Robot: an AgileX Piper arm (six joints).
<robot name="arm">
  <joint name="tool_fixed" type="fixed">
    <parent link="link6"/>
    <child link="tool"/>
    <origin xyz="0 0 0"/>
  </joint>
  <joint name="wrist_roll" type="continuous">
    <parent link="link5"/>
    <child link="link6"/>
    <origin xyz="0 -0.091 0" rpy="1.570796 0 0"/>
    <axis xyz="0 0 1"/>
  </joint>
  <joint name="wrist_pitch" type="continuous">
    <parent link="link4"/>
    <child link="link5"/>
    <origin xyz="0 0 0" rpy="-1.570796 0 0"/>
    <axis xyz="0 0 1"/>
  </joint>
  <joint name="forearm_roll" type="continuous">
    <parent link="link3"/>
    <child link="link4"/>
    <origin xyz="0.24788 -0.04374 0" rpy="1.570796 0 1.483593"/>
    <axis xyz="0 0 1"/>
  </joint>
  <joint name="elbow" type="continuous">
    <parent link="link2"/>
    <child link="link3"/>
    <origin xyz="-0.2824 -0.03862 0"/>
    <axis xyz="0 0 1"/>
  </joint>
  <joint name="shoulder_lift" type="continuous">
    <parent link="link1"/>
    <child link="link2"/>
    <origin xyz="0 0 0" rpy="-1.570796 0 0"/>
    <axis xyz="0 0 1"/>
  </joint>
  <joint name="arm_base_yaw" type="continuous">
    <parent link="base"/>
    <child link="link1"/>
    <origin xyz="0 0 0.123"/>
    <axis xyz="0 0 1"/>
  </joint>
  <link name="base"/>
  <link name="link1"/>
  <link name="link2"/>
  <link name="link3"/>
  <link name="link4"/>
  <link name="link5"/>
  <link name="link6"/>
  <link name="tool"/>
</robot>
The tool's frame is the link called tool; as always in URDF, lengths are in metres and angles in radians. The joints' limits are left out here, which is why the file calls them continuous.
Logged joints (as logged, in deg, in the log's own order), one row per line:
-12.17 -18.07 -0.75 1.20 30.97 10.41
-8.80 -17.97 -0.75 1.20 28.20 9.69
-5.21 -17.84 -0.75 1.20 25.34 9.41
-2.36 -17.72 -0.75 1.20 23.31 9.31
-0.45 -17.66 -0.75 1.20 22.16 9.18
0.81 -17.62 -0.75 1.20 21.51 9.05
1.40 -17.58 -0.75 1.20 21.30 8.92
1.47 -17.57 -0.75 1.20 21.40 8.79
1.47 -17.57 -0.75 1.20 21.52 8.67
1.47 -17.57 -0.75 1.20 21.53 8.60
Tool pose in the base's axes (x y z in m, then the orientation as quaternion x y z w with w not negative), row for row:
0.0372 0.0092 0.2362 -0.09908 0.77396 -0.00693 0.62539
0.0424 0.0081 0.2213 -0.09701 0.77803 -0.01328 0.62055
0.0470 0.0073 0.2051 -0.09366 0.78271 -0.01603 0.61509
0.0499 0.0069 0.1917 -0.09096 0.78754 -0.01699 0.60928
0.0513 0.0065 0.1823 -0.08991 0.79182 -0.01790 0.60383
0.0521 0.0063 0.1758 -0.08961 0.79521 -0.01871 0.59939
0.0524 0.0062 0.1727 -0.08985 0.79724 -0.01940 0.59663
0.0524 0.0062 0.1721 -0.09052 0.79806 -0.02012 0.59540
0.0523 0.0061 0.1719 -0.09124 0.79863 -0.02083 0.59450
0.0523 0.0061 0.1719 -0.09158 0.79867 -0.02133 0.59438
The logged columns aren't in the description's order. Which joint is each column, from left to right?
Columns, left to right: elbow, wrist_roll, shoulder_lift, arm_base_yaw, wrist_pitch, forearm_roll.
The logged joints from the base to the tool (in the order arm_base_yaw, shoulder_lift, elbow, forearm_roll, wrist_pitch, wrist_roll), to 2 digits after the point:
1.20 -0.75 -12.17 10.41 30.97 -18.07
1.20 -0.75 -8.80 9.69 28.20 -17.97
1.20 -0.75 -5.21 9.41 25.34 -17.84
1.20 -0.75 -2.36 9.31 23.31 -17.72
1.20 -0.75 -0.45 9.18 22.16 -17.66
1.20 -0.75 0.81 9.05 21.51 -17.62
1.20 -0.75 1.40 8.92 21.30 -17.58
1.20 -0.75 1.47 8.79 21.40 -17.57
1.20 -0.75 1.47 8.67 21.52 -17.57
1.20 -0.75 1.47 8.60 21.53 -17.57

